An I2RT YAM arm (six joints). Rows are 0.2 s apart.
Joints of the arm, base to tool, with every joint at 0 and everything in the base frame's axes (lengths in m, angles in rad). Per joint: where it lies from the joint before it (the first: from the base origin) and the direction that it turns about. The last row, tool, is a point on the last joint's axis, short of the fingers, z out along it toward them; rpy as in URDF.
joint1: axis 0 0 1 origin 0 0 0.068
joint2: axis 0 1 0 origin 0.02 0.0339 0.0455
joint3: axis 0 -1 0 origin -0.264 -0.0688 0
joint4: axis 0 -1 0 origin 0.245 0.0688 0.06
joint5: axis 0 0 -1 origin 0.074 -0.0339 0.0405
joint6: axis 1 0 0 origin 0.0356 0 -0.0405
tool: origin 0 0 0 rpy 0 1.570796 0
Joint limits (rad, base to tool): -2.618..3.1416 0..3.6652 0..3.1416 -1.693..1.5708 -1.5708..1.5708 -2.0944..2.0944
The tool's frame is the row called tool.
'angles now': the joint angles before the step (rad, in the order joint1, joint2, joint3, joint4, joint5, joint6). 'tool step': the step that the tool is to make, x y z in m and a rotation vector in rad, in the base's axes. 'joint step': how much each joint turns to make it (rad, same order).
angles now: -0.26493, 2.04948, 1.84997, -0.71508, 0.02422, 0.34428
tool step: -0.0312, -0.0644, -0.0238, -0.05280, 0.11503, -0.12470
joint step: -0.15147, 0.00062, -0.07209, -0.01426, 0.05683, -0.07250
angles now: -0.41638, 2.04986, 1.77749, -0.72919, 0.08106, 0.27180
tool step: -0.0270, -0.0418, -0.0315, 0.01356, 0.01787, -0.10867
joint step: -0.11029, 0.00033, -0.11985, 0.09805, -0.00422, 0.00073
